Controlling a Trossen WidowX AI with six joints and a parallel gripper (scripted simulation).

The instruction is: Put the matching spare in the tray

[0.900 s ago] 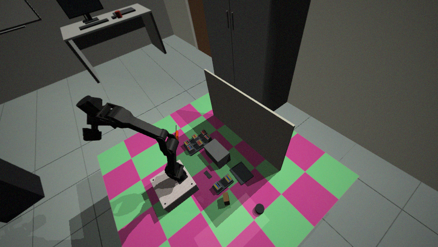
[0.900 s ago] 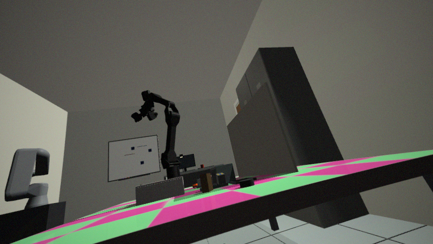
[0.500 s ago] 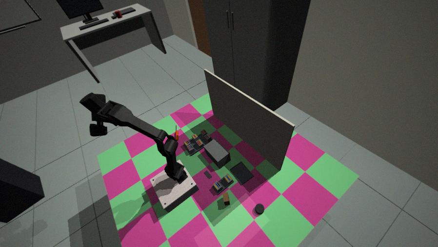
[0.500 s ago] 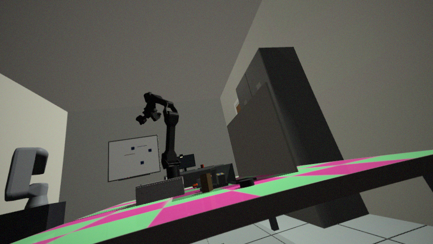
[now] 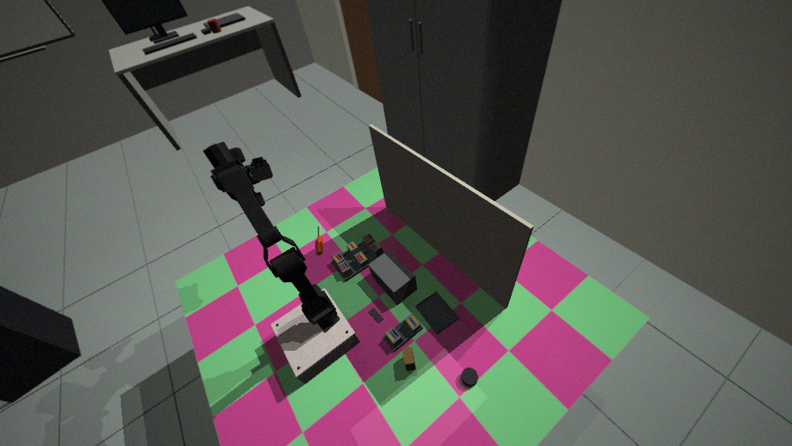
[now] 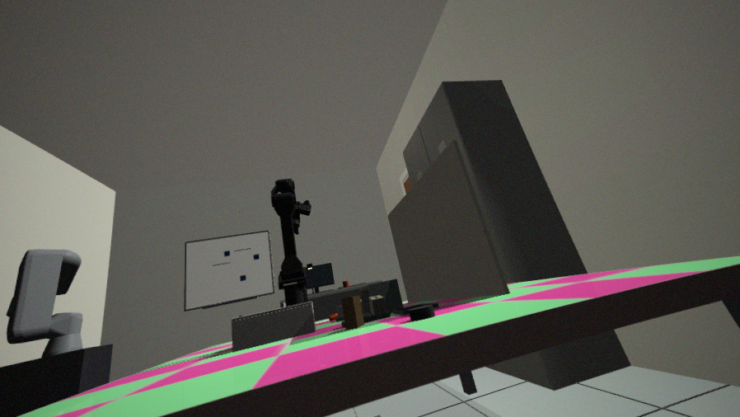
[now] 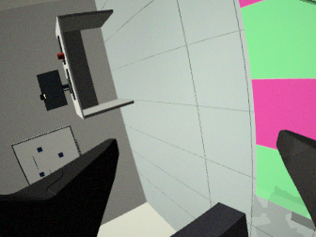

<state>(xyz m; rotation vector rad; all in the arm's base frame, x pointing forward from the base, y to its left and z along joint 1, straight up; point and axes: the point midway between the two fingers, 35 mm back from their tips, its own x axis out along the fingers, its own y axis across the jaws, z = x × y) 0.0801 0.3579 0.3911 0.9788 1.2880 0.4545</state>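
My gripper tip is 410 mm above the grey spare, 190 mm to the left of it and 180 mm short of it. From my gripper tip the other things lie so: grey mounted unit (410 mm to the right, 410 mm below, 190 mm ahead); then rack (450 mm below, 220 mm to the right, 170 mm ahead); then tall board (440 mm to the right, 420 mm ahead, 230 mm below).
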